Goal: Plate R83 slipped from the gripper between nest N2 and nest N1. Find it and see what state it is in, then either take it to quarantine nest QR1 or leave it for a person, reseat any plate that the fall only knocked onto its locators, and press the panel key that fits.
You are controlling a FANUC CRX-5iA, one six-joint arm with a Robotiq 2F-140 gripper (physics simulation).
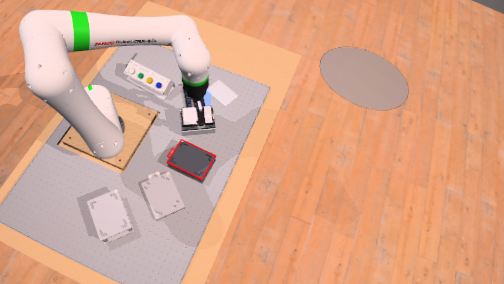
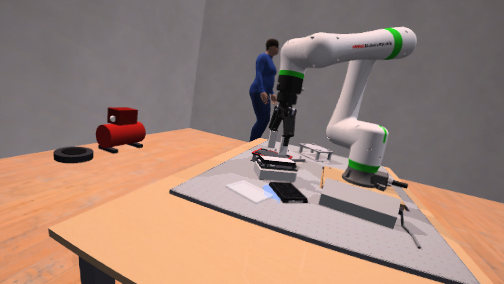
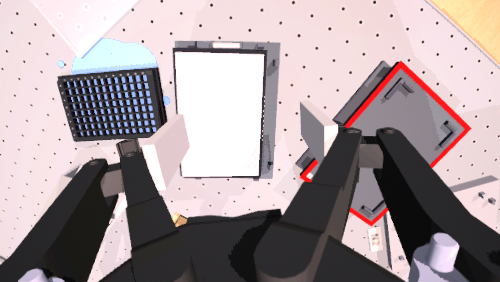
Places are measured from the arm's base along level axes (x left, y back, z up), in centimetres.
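Pixels of known places: gripper, fingertip midpoint: (image 2: 276, 151) (image 3: 243, 124); arm's base at its link origin: (image 2: 359, 181).
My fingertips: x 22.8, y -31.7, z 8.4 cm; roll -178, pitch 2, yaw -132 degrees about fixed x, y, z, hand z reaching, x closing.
For each thing: its top centre in the pictures, then the offset to it from my fingertips. "spot": a spot on its surface instead.
- black grid plate at its top centre: (image 3: 109, 107) (image 2: 287, 189) (image 1: 193, 95) dy +11.3, dx +12.2, dz -8.4 cm
- light blue puddle at its top centre: (image 3: 103, 79) (image 2: 278, 194) (image 1: 201, 94) dy +9.5, dx +15.2, dz -9.7 cm
- clear lid at its top centre: (image 2: 249, 190) (image 1: 222, 92) dy +2.0, dx +21.4, dz -9.0 cm
- white-topped plate at its top centre: (image 3: 218, 120) (image 2: 277, 158) (image 1: 197, 114) dy +1.7, dx +1.6, dz -2.1 cm
- grey nest at a spot on its surface: (image 3: 271, 105) spot: dy -2.4, dx -1.4, dz -4.3 cm
- red-edged nest at its top centre: (image 3: 388, 155) (image 1: 191, 158) (image 2: 273, 153) dy -7.1, dx -15.2, dz -5.2 cm
- key panel at its top centre: (image 2: 362, 186) (image 1: 147, 72) dy +32.7, dx +7.0, dz -1.4 cm
A black grid plate (image 2: 287, 192) (image 3: 110, 105) lies on the table with light blue showing in its openings; its label is unreadable. A light blue puddle (image 1: 208, 97) (image 2: 271, 192) (image 3: 115, 52) spreads at its edge, beside a clear lid (image 1: 223, 93) (image 2: 247, 191) (image 3: 80, 20). A white-topped plate (image 1: 190, 116) (image 2: 274, 160) (image 3: 220, 110) lies off-centre on a grey nest (image 2: 275, 173) (image 3: 271, 105) and looks tilted. My gripper (image 1: 201, 114) (image 2: 278, 143) (image 3: 243, 124) is open and empty above it. The red-edged nest (image 1: 191, 159) (image 3: 420, 107) bears no plate. The key panel (image 1: 154, 75) (image 2: 360, 202) has white, green, yellow and blue keys.
Two light grey nests (image 1: 162, 196) (image 1: 110, 216) stand beyond the red-edged one. A person in blue (image 2: 262, 80) stands behind the table. A red compressor (image 2: 121, 131) and a black ring (image 2: 73, 155) are on the floor, as is a grey disc (image 1: 364, 78).
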